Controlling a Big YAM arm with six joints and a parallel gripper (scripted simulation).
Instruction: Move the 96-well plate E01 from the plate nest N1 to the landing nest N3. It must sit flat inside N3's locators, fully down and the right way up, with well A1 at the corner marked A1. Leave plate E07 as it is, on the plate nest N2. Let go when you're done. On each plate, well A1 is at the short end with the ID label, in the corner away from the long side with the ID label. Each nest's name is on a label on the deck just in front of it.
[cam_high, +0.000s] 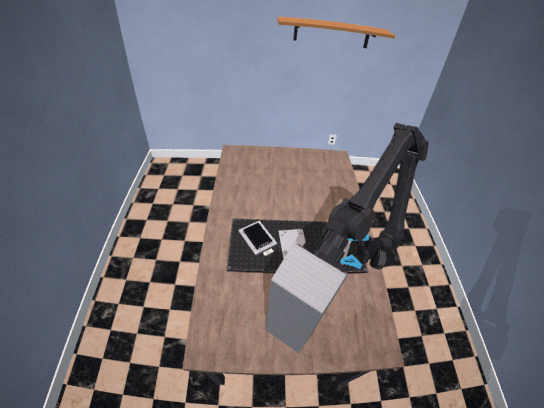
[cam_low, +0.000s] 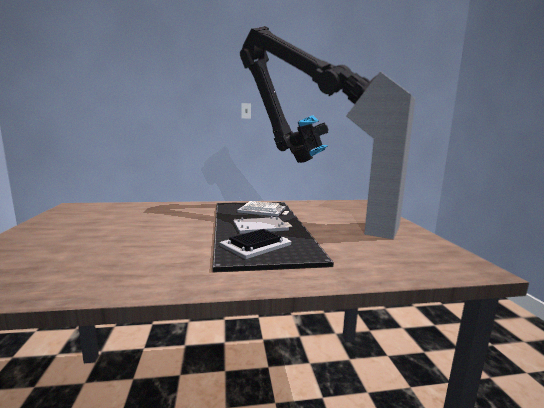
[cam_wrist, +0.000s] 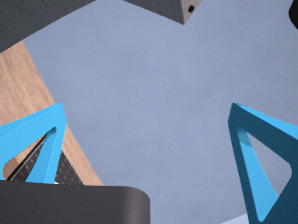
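Now: the black 96-well plate 350 mm ahead of my hand, 200 mm to the left of it and 290 mm below it. From my hand the other things lie so: white nest: 350 mm ahead, 200 mm to the left, 300 mm below; nest label: 260 mm ahead, 180 mm to the left, 300 mm below; white well plate: 170 mm ahead, 130 mm to the right, 290 mm below.
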